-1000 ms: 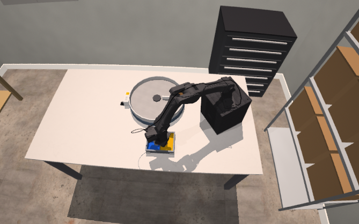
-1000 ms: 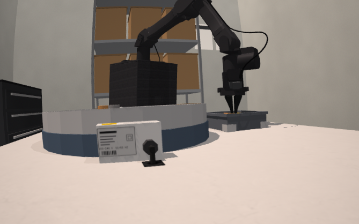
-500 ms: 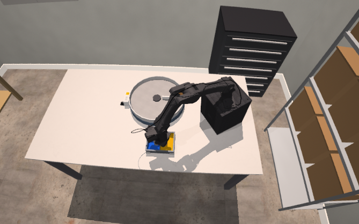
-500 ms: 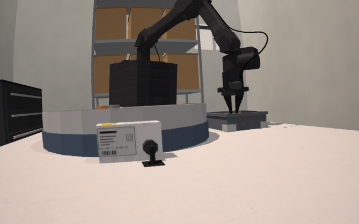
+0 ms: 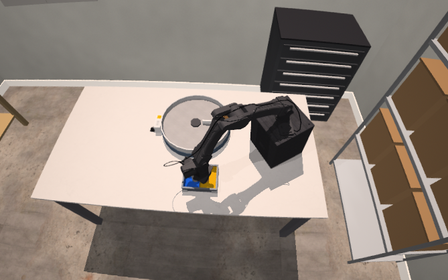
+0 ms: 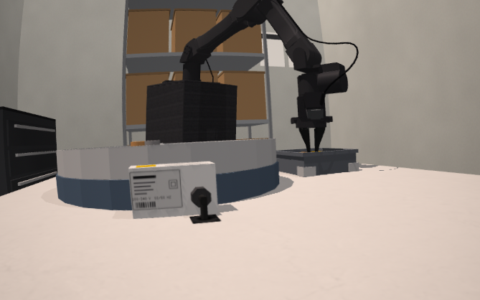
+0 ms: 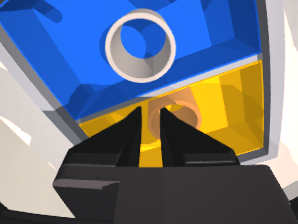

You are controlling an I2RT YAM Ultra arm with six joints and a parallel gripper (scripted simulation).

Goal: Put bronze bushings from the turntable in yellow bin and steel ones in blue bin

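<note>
The yellow bin is 2 cm below my hand, 2 cm behind it and 1 cm to the right of it. Also, from my hand: blue bin 6 cm ahead, 2 cm to the right, 2 cm below; round grey turntable 37 cm to the right, 3 cm ahead, 1 cm above.
</note>
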